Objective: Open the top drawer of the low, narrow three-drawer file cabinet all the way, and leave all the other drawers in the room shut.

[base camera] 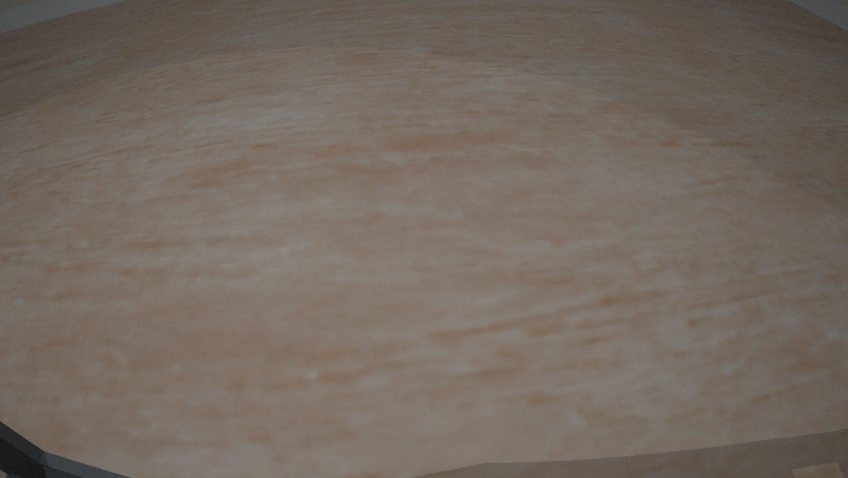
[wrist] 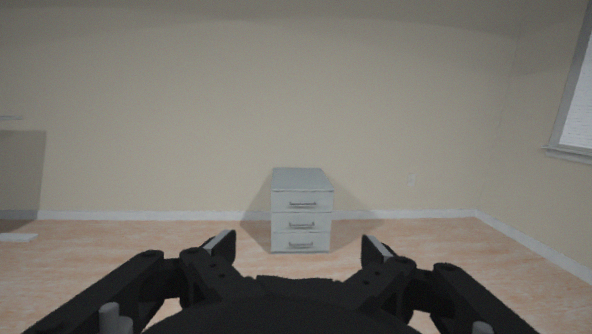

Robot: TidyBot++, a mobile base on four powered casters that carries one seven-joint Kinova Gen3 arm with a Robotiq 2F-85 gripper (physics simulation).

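Frame: origin at the arm's base, x left, y up, z ahead, level; millimetres.
Seen in the pictures: gripper, fingertip midpoint: (wrist: 297, 246).
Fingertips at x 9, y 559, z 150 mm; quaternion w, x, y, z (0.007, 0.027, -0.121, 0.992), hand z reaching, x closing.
A point is followed by its place in that frame.
The low, narrow file cabinet (wrist: 302, 222) @(x 71, y -124, z 1407 mm) stands against the far wall in the wrist view, a little right of the middle. It is pale grey with three stacked drawers, each with a bar handle, and all three look shut. Its top drawer (wrist: 320, 202) @(x -44, y 26, z 1427 mm) has a dark horizontal handle (wrist: 303, 204) @(x 68, y 28, z 1372 mm). My gripper (wrist: 297, 246) @(x 9, y 559, z 150 mm) is open and empty. It is well short of the cabinet, which shows beyond and between the fingers. The cabinet does not show in the base camera view.
A wood-look floor (base camera: 415, 237) @(x 29, y -397, z 461 mm) (wrist: 500, 260) @(x -1407, y -397, z 1520 mm) leads to the beige wall (wrist: 150, 100) @(x 1360, y 674, z 1749 mm) with a white skirting board. A window (wrist: 575, 115) @(x -1786, y 666, z 1701 mm) is on the right wall. A wall outlet (wrist: 411, 180) @(x -920, y 0, z 2127 mm) is right of the cabinet. Part of a pale flat piece (wrist: 17, 237) lies low at the left edge.
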